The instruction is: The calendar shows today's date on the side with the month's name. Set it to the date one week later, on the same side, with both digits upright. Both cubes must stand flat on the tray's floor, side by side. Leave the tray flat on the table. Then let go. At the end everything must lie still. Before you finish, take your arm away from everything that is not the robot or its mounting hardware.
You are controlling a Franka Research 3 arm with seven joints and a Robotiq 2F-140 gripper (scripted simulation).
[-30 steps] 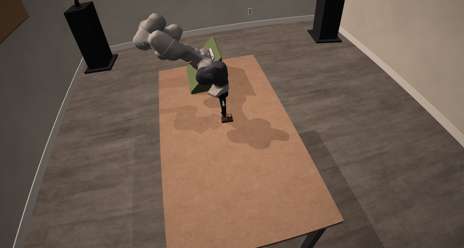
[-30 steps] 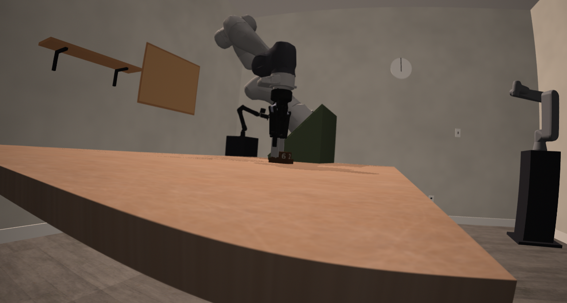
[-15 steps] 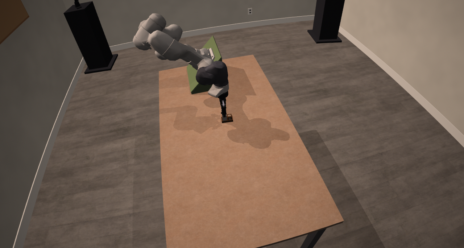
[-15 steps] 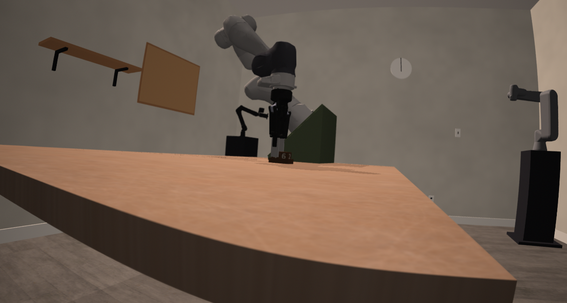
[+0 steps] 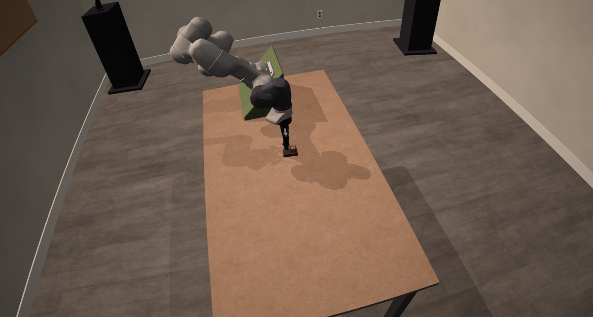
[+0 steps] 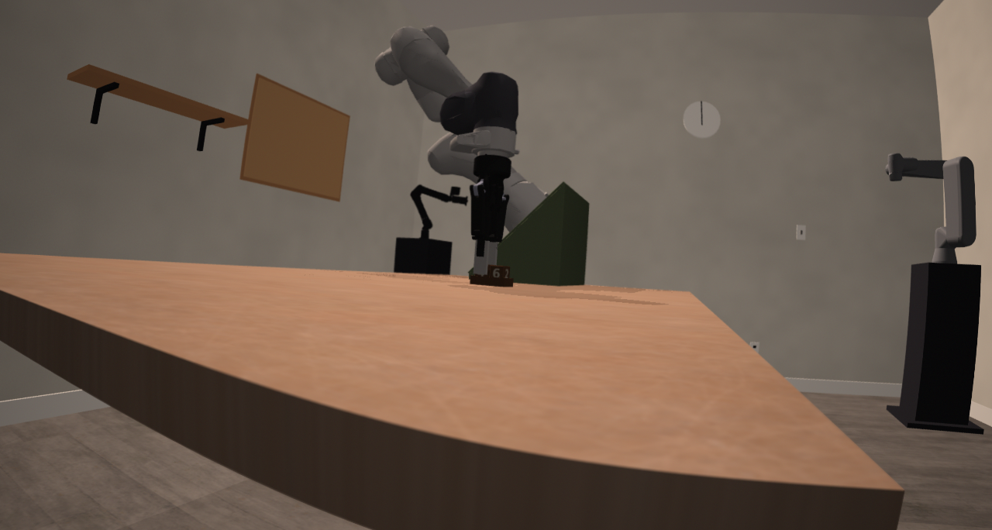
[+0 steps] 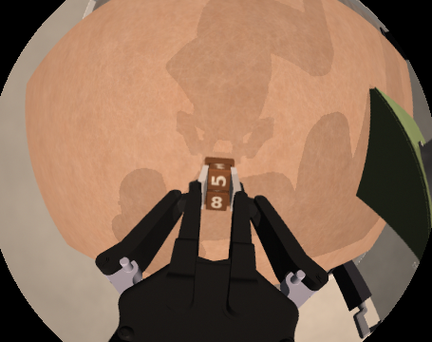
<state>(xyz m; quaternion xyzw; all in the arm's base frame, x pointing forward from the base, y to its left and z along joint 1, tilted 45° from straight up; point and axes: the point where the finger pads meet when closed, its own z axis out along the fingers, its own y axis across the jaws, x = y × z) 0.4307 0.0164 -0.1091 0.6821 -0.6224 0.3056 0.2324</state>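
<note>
Right now my hand is 2 cm to the right of the brown calendar tray and 4 cm above it.
</note>
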